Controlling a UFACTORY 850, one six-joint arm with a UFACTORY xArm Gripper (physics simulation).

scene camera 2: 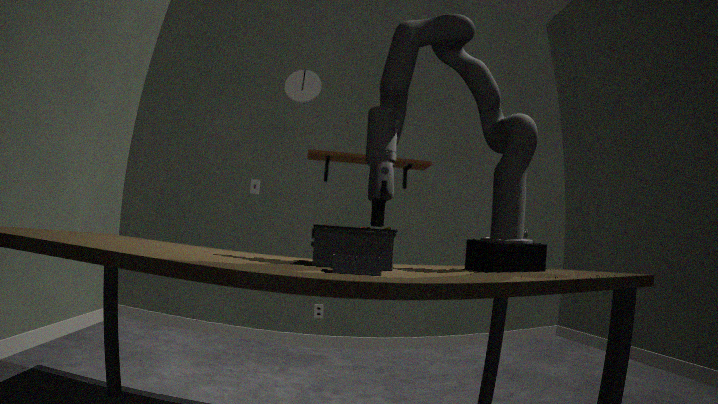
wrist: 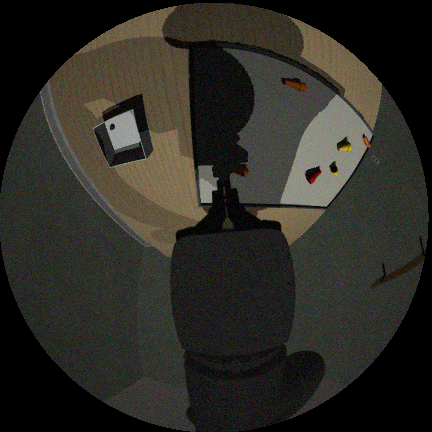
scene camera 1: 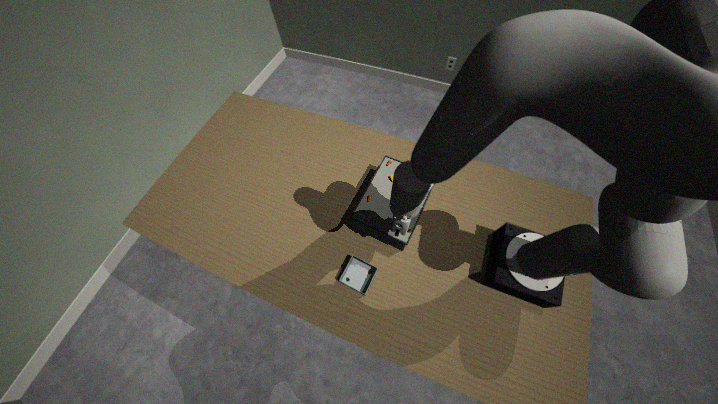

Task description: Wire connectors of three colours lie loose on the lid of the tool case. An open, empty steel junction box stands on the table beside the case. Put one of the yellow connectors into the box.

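The tool case (scene camera 1: 382, 207) (scene camera 2: 351, 245) (wrist: 270, 135) carries the loose connectors on its lid. Two yellow connectors (wrist: 344, 147) (wrist: 334, 171) lie near the lid's far end in the wrist view. A small yellow spot (scene camera 1: 409, 229) shows close beside my gripper in scene camera 1; the fingers hide that area in the wrist view. My gripper (scene camera 1: 398, 231) (scene camera 2: 377, 224) (wrist: 223, 187) points down at the lid's near end, its fingers shut together with nothing seen between them. The open steel junction box (scene camera 1: 357, 272) (wrist: 124, 135) stands empty on the table beside the case.
An orange connector (wrist: 241, 172) lies close to the fingertips. Other orange connectors (wrist: 296, 85) (wrist: 366, 141) and a red connector (wrist: 313, 175) lie farther along the lid. The arm's black base block (scene camera 1: 502, 266) (scene camera 2: 505, 257) stands on the table (scene camera 1: 241, 175) to the right.
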